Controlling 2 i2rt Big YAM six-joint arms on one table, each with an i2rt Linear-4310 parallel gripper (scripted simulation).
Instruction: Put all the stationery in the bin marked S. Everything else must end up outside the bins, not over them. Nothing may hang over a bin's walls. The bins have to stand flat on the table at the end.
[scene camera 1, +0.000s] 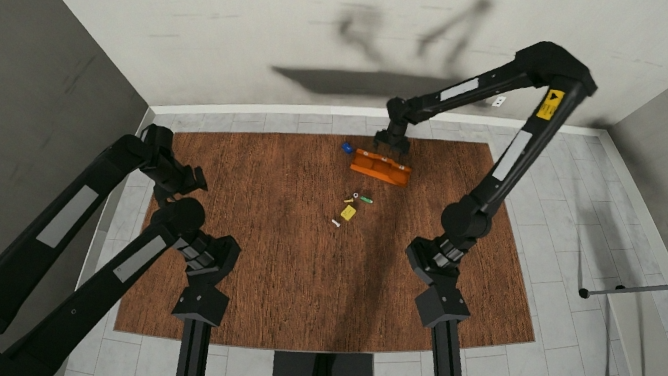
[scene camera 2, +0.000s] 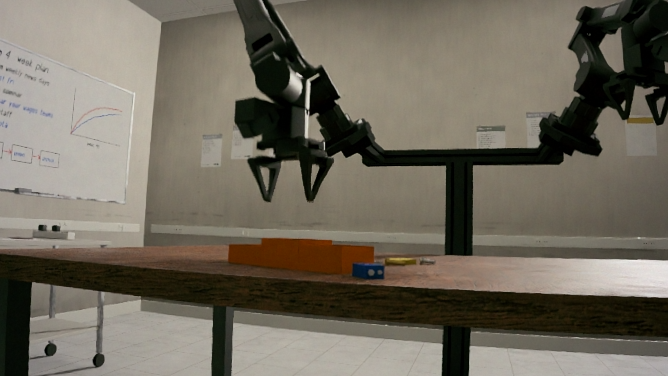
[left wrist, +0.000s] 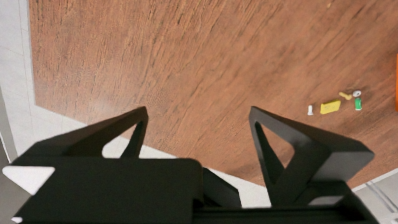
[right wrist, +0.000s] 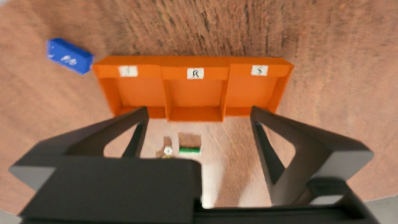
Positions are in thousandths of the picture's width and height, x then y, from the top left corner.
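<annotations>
The orange three-compartment bin (scene camera 2: 471, 680) is 70 cm from the lens, so it's nearer to the lens than my left gripper. My right gripper (scene camera 2: 430, 533) sits 76 cm from the lens, and with my left gripper (scene camera 2: 963, 326) it's 107 cm from the lens.
</annotations>
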